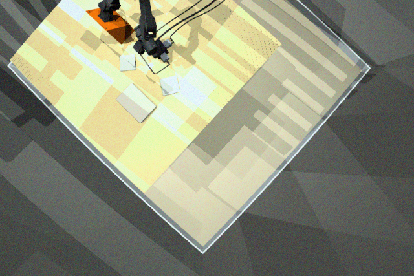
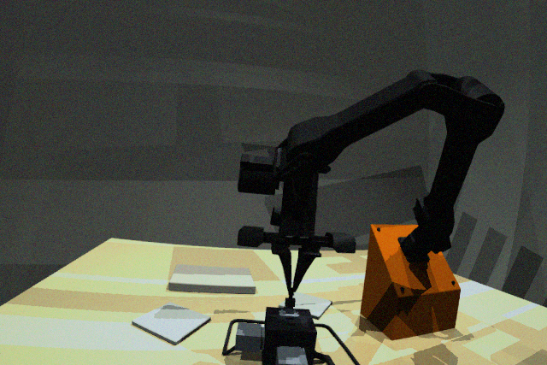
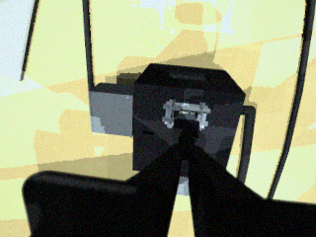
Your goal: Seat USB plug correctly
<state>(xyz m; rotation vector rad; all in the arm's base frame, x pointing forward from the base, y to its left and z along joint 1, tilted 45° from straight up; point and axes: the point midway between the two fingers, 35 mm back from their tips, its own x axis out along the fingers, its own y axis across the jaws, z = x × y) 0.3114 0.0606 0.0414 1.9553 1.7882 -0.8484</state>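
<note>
Right now the dark USB plug is 20 mm below my gripper tip. Also, from my gripper tip: plate: 200 mm ahead, 100 mm to the right, 110 mm below.
</note>
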